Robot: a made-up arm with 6 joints.
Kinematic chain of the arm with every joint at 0, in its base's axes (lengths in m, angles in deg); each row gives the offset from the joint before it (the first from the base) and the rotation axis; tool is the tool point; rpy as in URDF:
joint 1: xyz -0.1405 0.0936 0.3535 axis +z
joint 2: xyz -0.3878 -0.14 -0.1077 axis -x
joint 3: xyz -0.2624 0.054 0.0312 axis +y
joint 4: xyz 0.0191 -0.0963 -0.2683 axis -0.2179 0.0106 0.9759
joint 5: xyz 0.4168 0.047 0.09 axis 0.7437 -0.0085 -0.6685
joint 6: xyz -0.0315 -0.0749 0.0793 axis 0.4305 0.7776 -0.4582
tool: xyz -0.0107 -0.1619 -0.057 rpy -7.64 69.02 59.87
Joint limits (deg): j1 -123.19..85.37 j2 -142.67..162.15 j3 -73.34..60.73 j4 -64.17..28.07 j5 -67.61..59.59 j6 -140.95..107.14
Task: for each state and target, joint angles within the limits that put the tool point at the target. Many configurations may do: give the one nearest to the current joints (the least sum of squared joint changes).
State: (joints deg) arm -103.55 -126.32 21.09 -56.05 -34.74 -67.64
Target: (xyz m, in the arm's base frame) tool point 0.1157 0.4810 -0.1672
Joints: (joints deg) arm -94.63 -123.34 19.92 -54.70 -34.47 -68.84
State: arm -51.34 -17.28 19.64 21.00 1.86 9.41
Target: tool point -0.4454 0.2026 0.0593
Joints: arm -55.27 -12.85 6.23 20.04 -0.20 12.90
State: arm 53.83 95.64 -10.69 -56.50 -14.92 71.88
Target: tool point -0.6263 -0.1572 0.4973
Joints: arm 37.03 140.63 -18.92 -53.76 -23.26 91.29
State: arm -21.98 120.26 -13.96 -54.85 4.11 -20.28
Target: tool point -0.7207 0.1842 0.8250
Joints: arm -19.41 105.47 -5.33 -64.17 -13.37 -31.51
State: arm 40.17 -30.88 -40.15 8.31 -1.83 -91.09
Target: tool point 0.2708 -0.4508 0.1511
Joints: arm 67.75 -49.09 -42.04 -21.18 2.14 -85.73
